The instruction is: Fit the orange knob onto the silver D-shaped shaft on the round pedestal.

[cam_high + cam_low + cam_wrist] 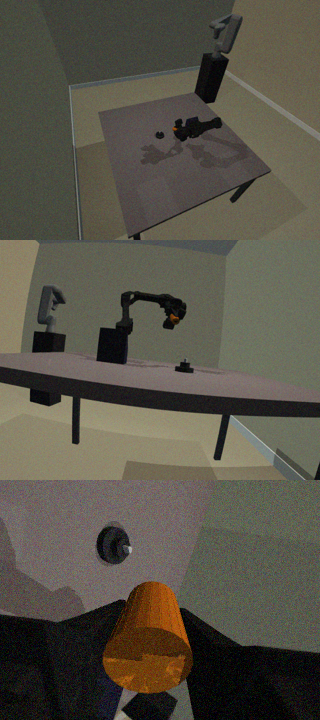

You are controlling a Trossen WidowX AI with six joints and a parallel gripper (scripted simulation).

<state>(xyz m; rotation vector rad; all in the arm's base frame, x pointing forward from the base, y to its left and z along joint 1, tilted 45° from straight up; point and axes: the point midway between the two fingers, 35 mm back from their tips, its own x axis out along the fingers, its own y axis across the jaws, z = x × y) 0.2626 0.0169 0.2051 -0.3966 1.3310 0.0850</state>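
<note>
Now: gripper tip 70 mm short of the round pedestal, 170 mm to the left of it and 220 mm above it. Round my gripper tip: orange knob 10 mm behind, 30 mm to the left, 20 mm above.
</note>
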